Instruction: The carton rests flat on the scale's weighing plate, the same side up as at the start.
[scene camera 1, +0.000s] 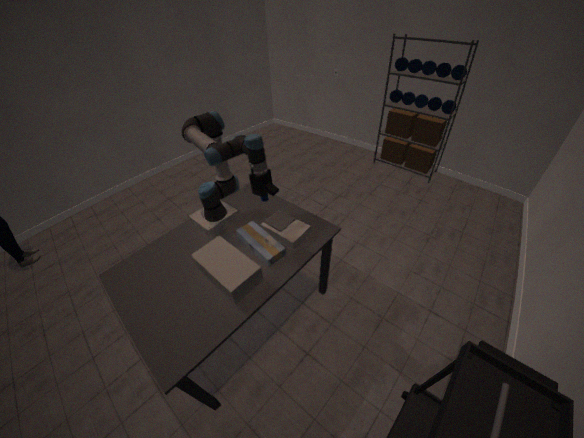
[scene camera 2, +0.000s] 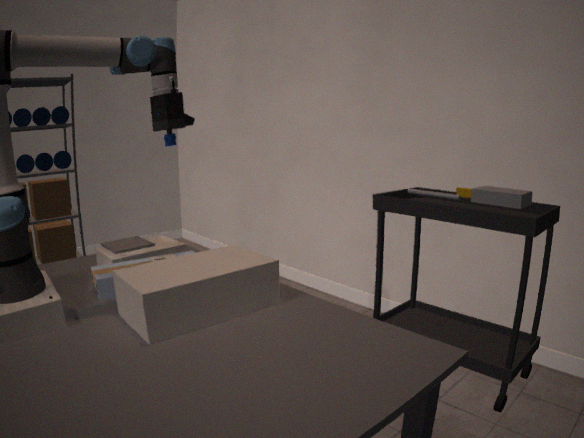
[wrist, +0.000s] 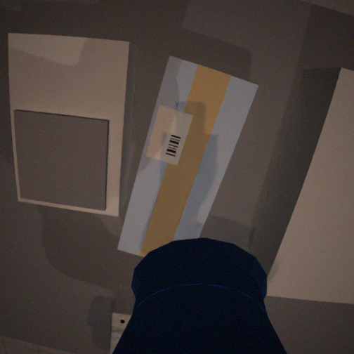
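Pixels of known places: end effector, tool point: (scene camera 1: 264, 199) (scene camera 2: 170, 145); arm's base, origin of the base link: (scene camera 1: 215, 214) (scene camera 2: 17, 291).
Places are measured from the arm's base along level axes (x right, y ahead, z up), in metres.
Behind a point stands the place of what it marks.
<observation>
The carton (scene camera 1: 260, 242) {x 0.034, y 0.419, z -0.013 m} (scene camera 2: 106, 287) {x 0.038, y 0.239, z -0.040 m} (wrist: 200, 150), light blue with an orange-tan stripe and a barcode label on its upper face, lies flat on the table between the scale and a large beige block. The scale (scene camera 1: 298, 232) {x -0.148, y 0.570, z -0.005 m} (scene camera 2: 171, 243) {x -0.105, y 0.559, z -0.005 m} (wrist: 65, 50) has a cream body and a grey weighing plate (scene camera 1: 280, 220) {x -0.166, y 0.425, z 0.013 m} (scene camera 2: 127, 244) {x -0.150, y 0.413, z 0.013 m} (wrist: 62, 160); the plate carries no carton. The carton lies beside the scale, apart from it. My blue suction cup (scene camera 1: 264, 198) (scene camera 2: 170, 140) (wrist: 200, 270) hangs high above the table and holds nothing. In the wrist view the cup hides one end of the carton.
The beige block (scene camera 1: 227, 262) {x 0.278, y 0.399, z 0.043 m} (scene camera 2: 200, 270) {x 0.319, y 0.365, z 0.043 m} (wrist: 320, 200) stands on the table (scene camera 1: 165, 305) {x 0.622, y 0.232, z -0.073 m} (scene camera 2: 300, 380) {x 0.672, y 0.299, z -0.073 m} on the carton's other side. A black cart (scene camera 1: 515, 370) (scene camera 2: 450, 216) stands apart. A shelf rack (scene camera 1: 435, 40) (scene camera 2: 75, 150) stands farther back. A person's legs (scene camera 1: 10, 245) show at the left.
</observation>
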